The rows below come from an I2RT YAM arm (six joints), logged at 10 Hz.
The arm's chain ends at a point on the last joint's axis. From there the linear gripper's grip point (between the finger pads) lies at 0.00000 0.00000 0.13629 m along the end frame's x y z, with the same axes.
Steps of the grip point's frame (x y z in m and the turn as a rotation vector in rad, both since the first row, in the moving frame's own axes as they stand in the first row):
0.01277 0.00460 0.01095 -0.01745 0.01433 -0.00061
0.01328 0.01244 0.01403 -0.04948 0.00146 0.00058
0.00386 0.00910 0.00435 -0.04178 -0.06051 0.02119
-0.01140 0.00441 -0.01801 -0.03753 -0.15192 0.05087
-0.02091 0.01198 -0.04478 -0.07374 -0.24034 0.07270
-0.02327 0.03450 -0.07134 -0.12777 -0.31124 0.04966
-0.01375 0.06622 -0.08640 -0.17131 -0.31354 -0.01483
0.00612 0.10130 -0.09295 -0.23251 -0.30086 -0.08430
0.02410 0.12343 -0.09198 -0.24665 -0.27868 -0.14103
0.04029 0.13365 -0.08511 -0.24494 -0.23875 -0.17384
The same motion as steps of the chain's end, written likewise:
0.01082 0.00222 0.01098 -0.01745 0.01433 -0.00061
0.01308 0.00570 0.01420 -0.04948 0.00146 0.00058
0.01216 0.00350 0.00472 -0.04178 -0.06051 0.02119
0.00934 -0.00016 -0.01635 -0.03753 -0.15192 0.05087
0.01184 0.00323 -0.04050 -0.07374 -0.24034 0.07270
0.01876 0.01846 -0.06370 -0.12777 -0.31124 0.04966
0.02791 0.04305 -0.07779 -0.17131 -0.31354 -0.01483
0.04478 0.06870 -0.08322 -0.23251 -0.30086 -0.08430
0.05875 0.08805 -0.08267 -0.24665 -0.27868 -0.14103
0.06917 0.09829 -0.07723 -0.24494 -0.23875 -0.17384

